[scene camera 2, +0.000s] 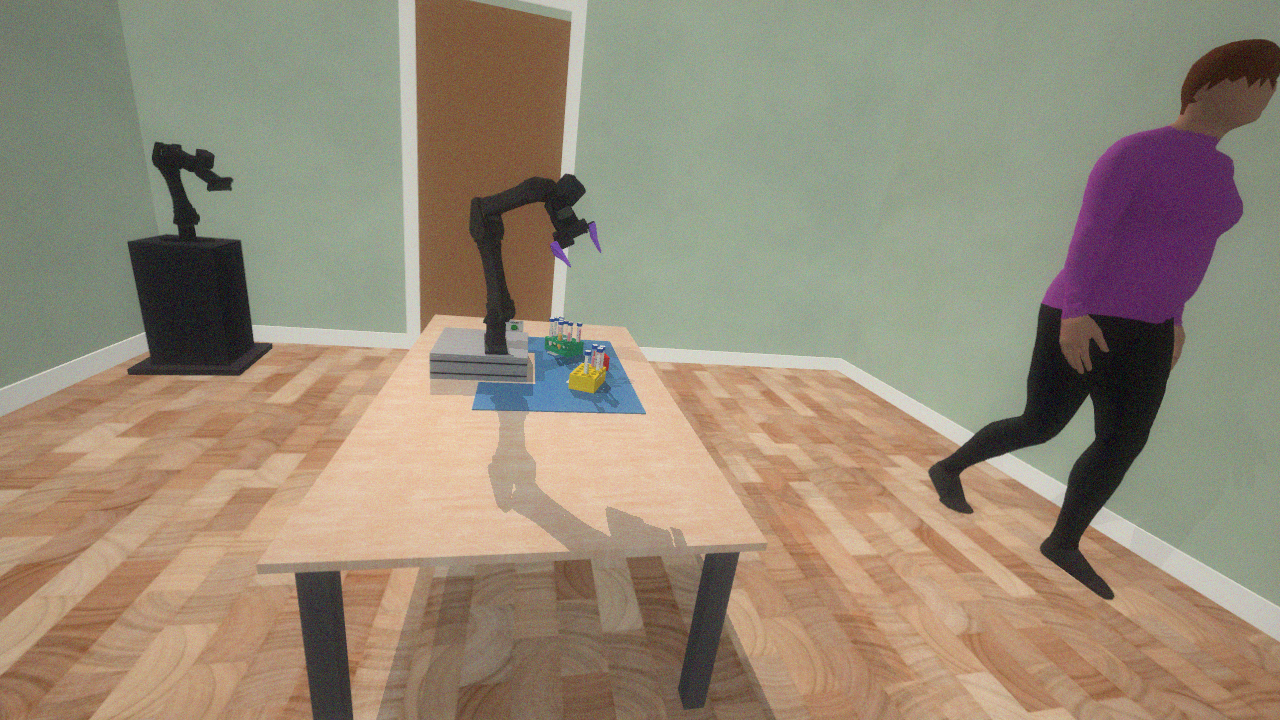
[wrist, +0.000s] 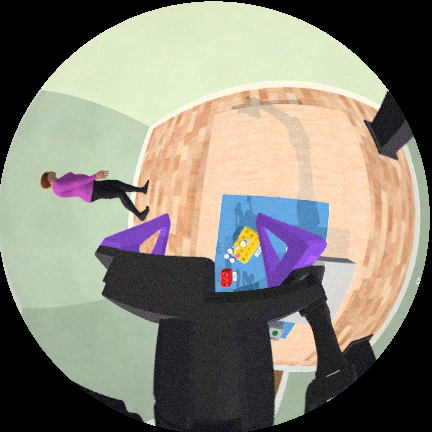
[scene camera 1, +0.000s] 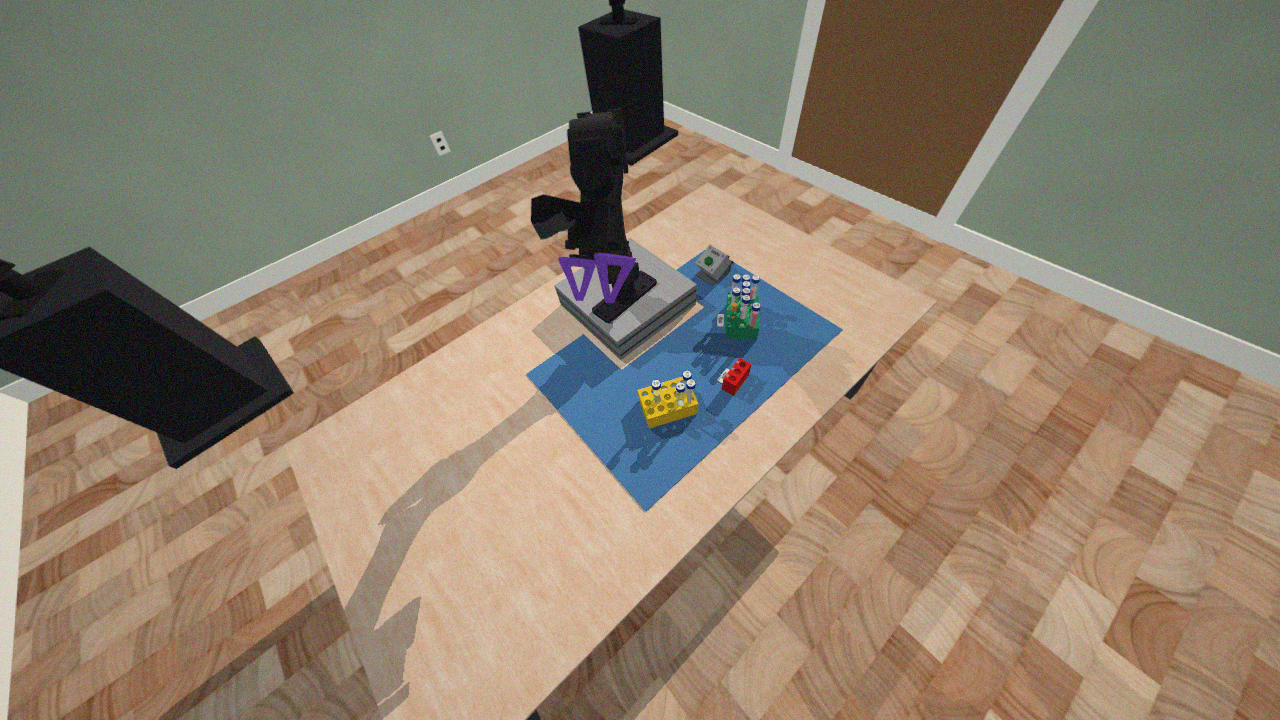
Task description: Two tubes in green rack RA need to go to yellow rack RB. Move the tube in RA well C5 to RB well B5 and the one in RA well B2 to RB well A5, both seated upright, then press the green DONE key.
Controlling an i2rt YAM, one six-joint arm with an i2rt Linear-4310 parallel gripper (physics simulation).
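Places are measured from the arm's base along level axes (x ahead, y left, z up), in millimetres.
Where they show: gripper, fingertip midpoint: (scene camera 2: pixel 585 259) (wrist: pixel 212 217) (scene camera 1: pixel 593 301); arm's base, link origin: (scene camera 2: pixel 495 344) (scene camera 1: pixel 625 297).
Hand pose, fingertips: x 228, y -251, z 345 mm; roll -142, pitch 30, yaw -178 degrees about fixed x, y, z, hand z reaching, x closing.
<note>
Things, the pixels of their top centre, and the offset from my fingertips. Level surfaces: height alone.
- green rack RA, top centre: (scene camera 1: pixel 743 309) (scene camera 2: pixel 564 339) 38 mm ahead, 443 mm left, 375 mm down
- yellow rack RB, top centre: (scene camera 1: pixel 667 396) (scene camera 2: pixel 588 370) (wrist: pixel 244 245) 64 mm ahead, 99 mm left, 375 mm down
- grey box with the green DONE key, top centre: (scene camera 1: pixel 709 258) (scene camera 2: pixel 514 325) (wrist: pixel 274 334) 148 mm back, 527 mm left, 350 mm down
- red block with holes, top centre: (scene camera 1: pixel 737 371) (scene camera 2: pixel 601 354) (wrist: pixel 223 279) 147 mm ahead, 267 mm left, 375 mm down
- blue mat, surface height: 425 mm down
The green rack RA (scene camera 1: pixel 742 332) (scene camera 2: pixel 563 348) stands on the blue mat and holds several upright tubes with blue-and-white caps; its well letters are too small to read. It is hidden behind the gripper in the wrist view. The yellow rack RB (scene camera 1: pixel 669 413) (scene camera 2: pixel 586 382) (wrist: pixel 247 244) holds several capped tubes, mostly toward the end near the red block. The grey box with the green DONE key (scene camera 1: pixel 708 261) (scene camera 2: pixel 514 326) (wrist: pixel 275 333) sits at the mat's far corner. My gripper (scene camera 1: pixel 596 300) (scene camera 2: pixel 585 258) (wrist: pixel 212 217) is open and empty, high above the table.
A red block with holes (scene camera 1: pixel 736 377) (scene camera 2: pixel 605 361) (wrist: pixel 226 277) lies between the racks on the blue mat (scene camera 1: pixel 581 394) (scene camera 2: pixel 510 396) (wrist: pixel 320 215). My arm stands on a grey base (scene camera 1: pixel 626 335) (scene camera 2: pixel 481 367). A person in purple (scene camera 2: pixel 1141 223) (wrist: pixel 75 185) is beyond the table.
</note>
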